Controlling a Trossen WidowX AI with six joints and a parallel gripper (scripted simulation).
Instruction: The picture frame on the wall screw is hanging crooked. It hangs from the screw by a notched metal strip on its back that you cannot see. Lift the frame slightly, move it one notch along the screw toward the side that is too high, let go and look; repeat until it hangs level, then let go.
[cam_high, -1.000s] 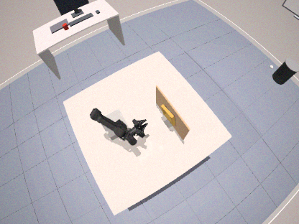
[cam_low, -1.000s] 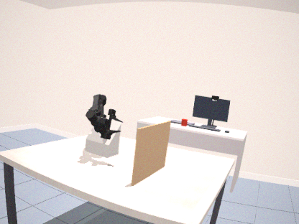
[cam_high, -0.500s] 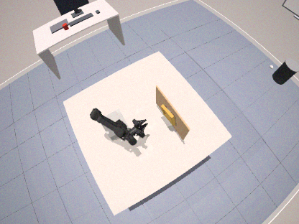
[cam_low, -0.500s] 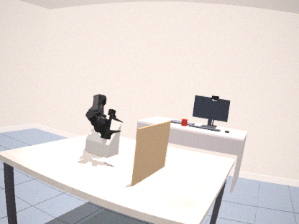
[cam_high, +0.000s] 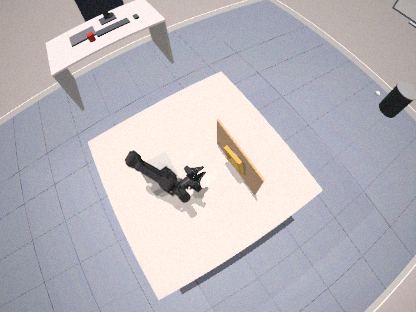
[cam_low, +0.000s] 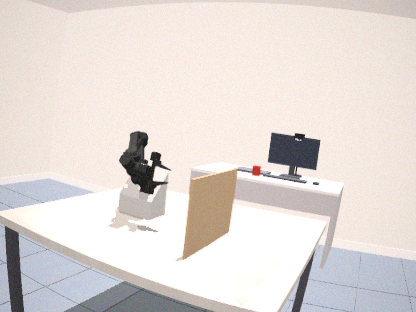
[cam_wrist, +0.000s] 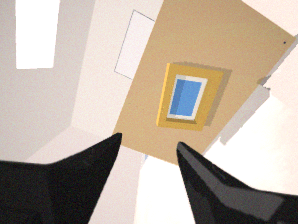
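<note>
Now: the picture frame 200 mm ahead of my gripper tip, 90 mm below it and 40 mm to the right of it. Also, from my gripper tip: wall board 210 mm ahead, 100 mm below, 40 mm to the right.
</note>
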